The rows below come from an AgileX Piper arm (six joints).
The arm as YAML. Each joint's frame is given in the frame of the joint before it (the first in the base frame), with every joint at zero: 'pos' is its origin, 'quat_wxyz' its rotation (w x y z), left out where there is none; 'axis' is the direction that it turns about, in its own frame. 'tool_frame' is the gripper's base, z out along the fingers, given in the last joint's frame.
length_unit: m
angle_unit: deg
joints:
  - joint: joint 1
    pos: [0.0, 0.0, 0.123]
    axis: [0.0, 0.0, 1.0]
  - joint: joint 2
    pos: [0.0, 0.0, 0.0]
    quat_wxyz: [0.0, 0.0, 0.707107, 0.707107]
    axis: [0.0, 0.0, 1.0]
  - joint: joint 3
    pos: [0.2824, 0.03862, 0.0]
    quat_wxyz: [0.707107, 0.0, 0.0, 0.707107]
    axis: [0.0, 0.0, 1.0]
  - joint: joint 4
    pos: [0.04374, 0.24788, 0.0]
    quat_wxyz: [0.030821, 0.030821, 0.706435, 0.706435]
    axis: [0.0, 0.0, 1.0]
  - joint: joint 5
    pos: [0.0, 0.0, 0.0]
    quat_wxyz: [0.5, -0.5, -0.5, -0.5]
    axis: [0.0, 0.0, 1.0]
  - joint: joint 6
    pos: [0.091, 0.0, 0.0]
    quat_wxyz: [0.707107, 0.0, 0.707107, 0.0]
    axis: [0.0, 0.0, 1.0]
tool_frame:
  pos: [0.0, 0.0, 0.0]
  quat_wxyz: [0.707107, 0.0, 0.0, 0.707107]
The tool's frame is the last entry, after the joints.
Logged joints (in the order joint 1, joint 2, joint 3, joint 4, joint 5, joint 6), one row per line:
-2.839 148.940 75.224 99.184 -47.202 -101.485
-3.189 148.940 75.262 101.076 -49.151 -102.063
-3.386 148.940 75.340 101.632 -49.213 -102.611
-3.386 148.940 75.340 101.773 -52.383 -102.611
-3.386 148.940 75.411 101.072 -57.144 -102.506
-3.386 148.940 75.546 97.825 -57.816 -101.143
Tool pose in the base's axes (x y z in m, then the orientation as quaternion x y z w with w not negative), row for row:
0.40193 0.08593 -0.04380 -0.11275 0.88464 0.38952 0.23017
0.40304 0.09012 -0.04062 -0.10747 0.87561 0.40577 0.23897
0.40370 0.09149 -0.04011 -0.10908 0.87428 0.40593 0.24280
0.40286 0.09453 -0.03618 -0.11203 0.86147 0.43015 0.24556
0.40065 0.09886 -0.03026 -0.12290 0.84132 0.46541 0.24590
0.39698 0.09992 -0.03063 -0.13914 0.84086 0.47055 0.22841
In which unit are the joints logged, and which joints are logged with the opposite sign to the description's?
The joints are logged in degrees. Opposite sign: joint 1, joint 3, joint 5.
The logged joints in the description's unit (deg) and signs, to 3 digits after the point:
2.839 148.940 -75.224 99.184 47.202 -101.485
3.189 148.940 -75.262 101.076 49.151 -102.063
3.386 148.940 -75.340 101.632 49.213 -102.611
3.386 148.940 -75.340 101.773 52.383 -102.611
3.386 148.940 -75.411 101.072 57.144 -102.506
3.386 148.940 -75.546 97.825 57.816 -101.143

